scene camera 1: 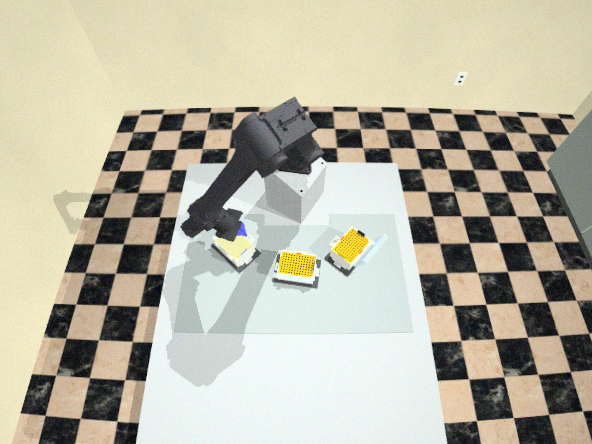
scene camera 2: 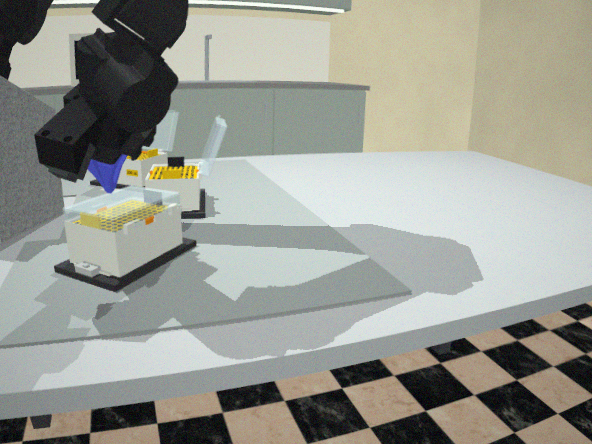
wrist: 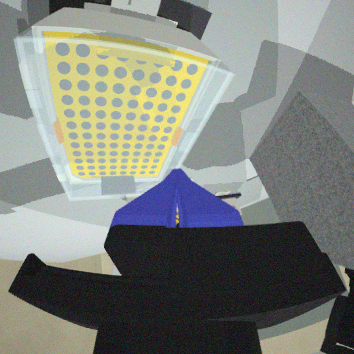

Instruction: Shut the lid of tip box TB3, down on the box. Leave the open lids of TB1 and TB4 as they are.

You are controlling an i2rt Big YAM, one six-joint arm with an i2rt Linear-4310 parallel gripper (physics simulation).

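Pixels of known places: gripper, between the fingertips: [scene camera 1: 245, 235] [scene camera 2: 111, 190] [wrist: 176, 175]; arm's base, origin of its link: [scene camera 1: 293, 161].
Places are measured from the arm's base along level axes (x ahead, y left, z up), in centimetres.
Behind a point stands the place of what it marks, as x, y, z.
A white tip box [scene camera 1: 243, 261] @[27.4, -18.6, -20.0] [scene camera 2: 150, 246] @[24.6, -25.0, -19.3] [wrist: 75, 19] @[19.6, -28.0, -17.3] with yellow tip rack stands at the left in scene camera 1, on a black base. No readable label shows on it; I take it for TB3. Its clear lid [scene camera 1: 232, 246] @[24.4, -21.6, -14.1] [scene camera 2: 90, 203] @[17.9, -22.1, -14.2] [wrist: 222, 85] @[15.3, -22.7, -14.2] lies over the tips, roughly flat; whether it is fully seated I cannot tell. My gripper [scene camera 1: 242, 230] @[20.4, -17.2, -14.0] [scene camera 2: 110, 190] @[20.4, -17.2, -14.0] [wrist: 176, 175] @[20.4, -17.2, -14.0] is shut and empty, its blue fingertips pointing down close over the lid's edge on the robot's side. Whether they touch it is unclear.
A middle tip box [scene camera 1: 297, 266] [scene camera 2: 172, 192] has its clear lid [scene camera 2: 214, 145] @[36.5, -7.2, -10.6] standing open. The right tip box [scene camera 1: 351, 246] [scene camera 2: 137, 175] @[25.1, 12.5, -18.8] also has its lid [scene camera 1: 375, 248] @[30.3, 24.8, -7.5] [scene camera 2: 170, 131] @[32.7, 19.2, -11.5] open. The arm's pedestal [scene camera 1: 287, 200] @[8.6, -2.5, -10.9] [scene camera 2: 27, 165] @[7.5, -4.0, -12.2] [wrist: 305, 165] @[6.6, -5.4, -14.0] stands behind the boxes.
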